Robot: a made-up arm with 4 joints. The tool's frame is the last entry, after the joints.
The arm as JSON. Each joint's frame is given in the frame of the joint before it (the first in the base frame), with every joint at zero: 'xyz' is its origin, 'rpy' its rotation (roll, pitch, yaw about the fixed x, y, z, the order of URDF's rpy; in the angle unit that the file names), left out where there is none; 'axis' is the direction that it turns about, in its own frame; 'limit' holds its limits. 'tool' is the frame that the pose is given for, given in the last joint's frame.
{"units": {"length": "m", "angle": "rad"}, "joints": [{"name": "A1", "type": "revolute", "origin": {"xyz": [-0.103, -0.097, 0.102]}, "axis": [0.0, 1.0, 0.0], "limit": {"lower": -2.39, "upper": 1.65}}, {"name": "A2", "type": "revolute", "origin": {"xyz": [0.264, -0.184, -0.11]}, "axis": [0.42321, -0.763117, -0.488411], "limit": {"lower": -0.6, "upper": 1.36}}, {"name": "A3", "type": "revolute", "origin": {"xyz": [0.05, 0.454, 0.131]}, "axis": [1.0, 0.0, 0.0], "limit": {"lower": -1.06, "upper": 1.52}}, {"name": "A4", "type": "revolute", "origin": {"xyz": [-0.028, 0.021, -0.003]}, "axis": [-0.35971, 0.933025, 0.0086], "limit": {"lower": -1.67, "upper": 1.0}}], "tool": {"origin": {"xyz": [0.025, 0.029, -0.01], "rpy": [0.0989, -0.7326, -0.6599]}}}
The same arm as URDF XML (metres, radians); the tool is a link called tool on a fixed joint. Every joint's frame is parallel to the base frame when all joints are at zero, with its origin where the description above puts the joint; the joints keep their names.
<robot name="arm">
  <joint name="tool_fixed" type="fixed">
    <parent link="link4"/>
    <child link="tool"/>
    <origin xyz="0.025 0.029 -0.01" rpy="0.0989 -0.7326 -0.6599"/>
  </joint>
  <joint name="A4" type="revolute">
    <parent link="link3"/>
    <child link="link4"/>
    <origin xyz="-0.028 0.021 -0.003"/>
    <axis xyz="-0.35971 0.933025 0.0086"/>
    <limit lower="-1.67" upper="1"/>
  </joint>
  <joint name="A3" type="revolute">
    <parent link="link2"/>
    <child link="link3"/>
    <origin xyz="0.05 0.454 0.131"/>
    <axis xyz="1 0 0"/>
    <limit lower="-1.06" upper="1.52"/>
  </joint>
  <joint name="A2" type="revolute">
    <parent link="link1"/>
    <child link="link2"/>
    <origin xyz="0.264 -0.184 -0.11"/>
    <axis xyz="0.42321 -0.763117 -0.488411"/>
    <limit lower="-0.6" upper="1.36"/>
  </joint>
  <joint name="A1" type="revolute">
    <parent link="base_link"/>
    <child link="link1"/>
    <origin xyz="-0.103 -0.097 0.102"/>
    <axis xyz="0 1 0"/>
    <limit lower="-2.39" upper="1.65"/>
  </joint>
  <link name="base_link"/>
  <link name="link1"/>
  <link name="link2"/>
  <link name="link3"/>
  <link name="link4"/>
  <link name="tool"/>
</robot>

